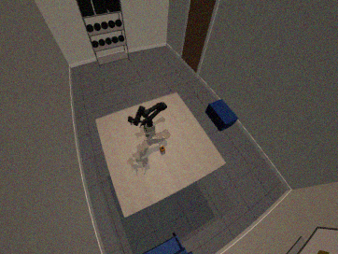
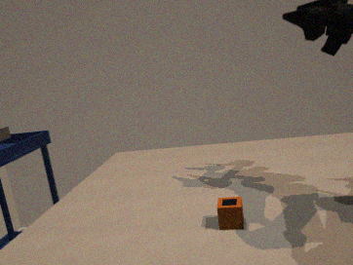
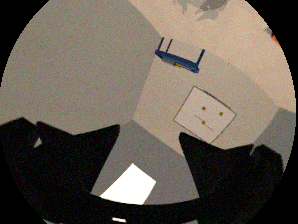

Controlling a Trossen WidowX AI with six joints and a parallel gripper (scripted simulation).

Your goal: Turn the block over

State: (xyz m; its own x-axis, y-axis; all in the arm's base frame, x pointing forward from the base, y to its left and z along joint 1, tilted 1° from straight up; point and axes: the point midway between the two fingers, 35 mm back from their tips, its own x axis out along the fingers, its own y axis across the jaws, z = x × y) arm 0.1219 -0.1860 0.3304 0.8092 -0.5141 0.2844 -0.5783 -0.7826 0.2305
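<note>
Now: gripper tip 190 mm short of the orange block, 200 mm to the right of it and 390 mm above it.
</note>
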